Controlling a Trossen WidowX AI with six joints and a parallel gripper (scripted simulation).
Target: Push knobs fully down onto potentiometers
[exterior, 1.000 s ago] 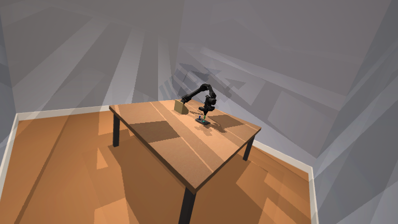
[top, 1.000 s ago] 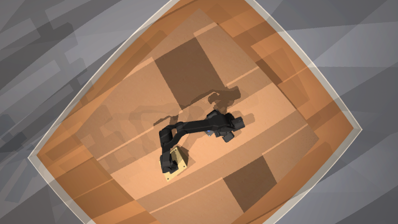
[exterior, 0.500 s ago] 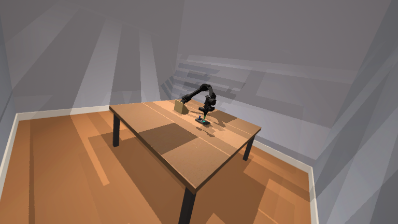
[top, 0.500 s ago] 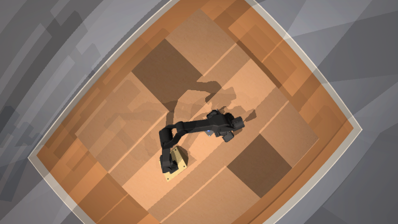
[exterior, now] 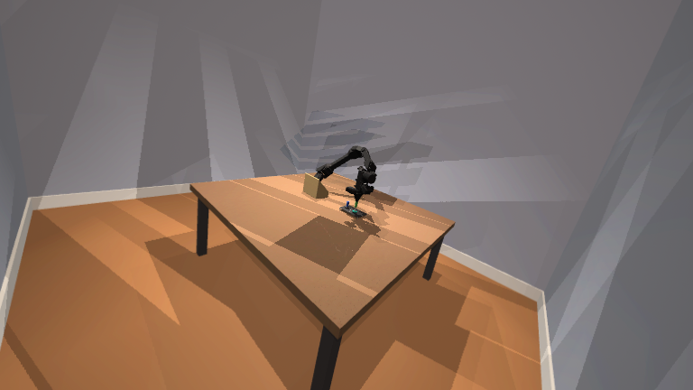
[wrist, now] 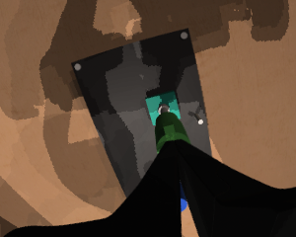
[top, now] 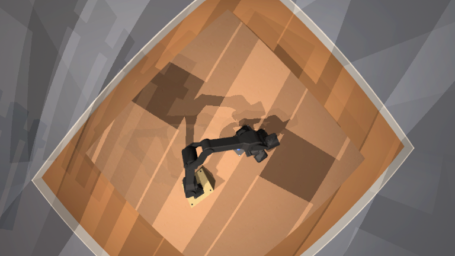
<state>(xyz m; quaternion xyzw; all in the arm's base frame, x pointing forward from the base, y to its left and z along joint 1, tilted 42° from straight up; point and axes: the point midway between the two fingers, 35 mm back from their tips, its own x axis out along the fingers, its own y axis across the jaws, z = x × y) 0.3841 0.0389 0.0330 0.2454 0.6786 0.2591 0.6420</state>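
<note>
Right now the green knob is 1 cm below my gripper tip. From my gripper tip the other things lie so: blue knob 7 cm behind, 4 cm below.
</note>
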